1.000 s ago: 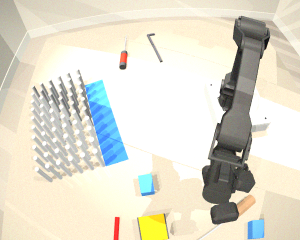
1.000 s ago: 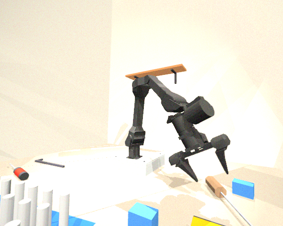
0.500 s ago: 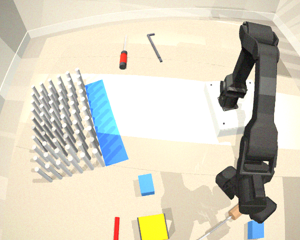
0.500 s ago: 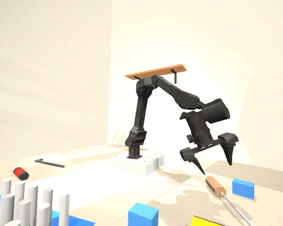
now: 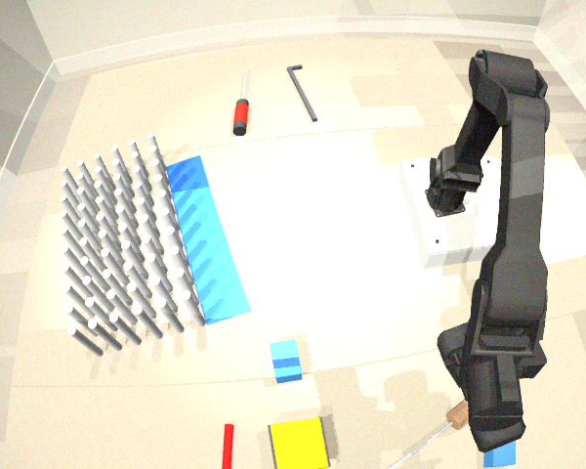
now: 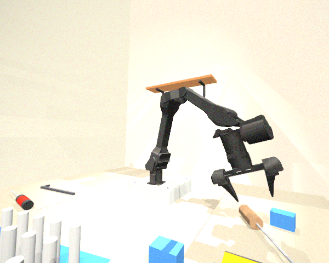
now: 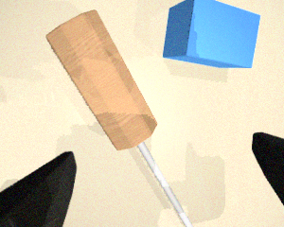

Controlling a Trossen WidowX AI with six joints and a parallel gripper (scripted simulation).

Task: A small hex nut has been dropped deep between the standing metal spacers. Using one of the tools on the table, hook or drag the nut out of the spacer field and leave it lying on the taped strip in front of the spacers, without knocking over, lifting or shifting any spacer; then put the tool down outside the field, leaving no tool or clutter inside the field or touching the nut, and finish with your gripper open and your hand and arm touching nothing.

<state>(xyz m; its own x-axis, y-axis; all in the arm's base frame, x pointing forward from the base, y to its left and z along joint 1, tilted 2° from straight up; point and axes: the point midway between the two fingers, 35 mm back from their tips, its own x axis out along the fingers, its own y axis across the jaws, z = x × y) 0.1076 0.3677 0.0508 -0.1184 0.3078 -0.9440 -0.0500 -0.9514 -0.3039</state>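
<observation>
Now: gripper tip 70 mm short of the thin metal rod, 20 mm to the right of it and 70 mm above it. Round my gripper tip: hex nut (490 mm ahead, 390 mm to the right, 80 mm below); blue taped strip (340 mm ahead, 460 mm to the right, 80 mm below).
</observation>
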